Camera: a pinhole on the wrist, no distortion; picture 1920 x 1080 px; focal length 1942.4 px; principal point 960.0 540.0 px. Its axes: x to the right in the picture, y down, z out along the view. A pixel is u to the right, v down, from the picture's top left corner.
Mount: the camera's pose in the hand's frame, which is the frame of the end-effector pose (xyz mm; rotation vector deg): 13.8 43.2 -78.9 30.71 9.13 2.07
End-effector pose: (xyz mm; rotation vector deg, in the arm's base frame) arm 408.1 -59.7 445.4 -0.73 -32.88 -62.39
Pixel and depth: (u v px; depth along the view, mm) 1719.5 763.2 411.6
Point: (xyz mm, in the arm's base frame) 276.4 -234.7 754.3
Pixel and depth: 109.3 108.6 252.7
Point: 218.4 -46.5 487.9
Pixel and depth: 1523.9 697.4 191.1
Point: 375.1 -135.7 551.3
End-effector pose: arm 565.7 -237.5 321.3 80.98 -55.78 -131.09
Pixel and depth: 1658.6 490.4 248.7
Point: 405.1 -210.3 204.3
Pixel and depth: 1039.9 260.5 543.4
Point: 244.1 47.0 138.1
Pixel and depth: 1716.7 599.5 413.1
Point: 244.1 -163.8 137.9
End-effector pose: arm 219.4 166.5 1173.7 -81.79 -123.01 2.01
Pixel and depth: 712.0 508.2 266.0
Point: 62.3 184.8 1088.4
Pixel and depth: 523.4 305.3 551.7
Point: -200.6 119.9 945.9
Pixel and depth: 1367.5 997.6 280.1
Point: 70.8 301.5 1080.5
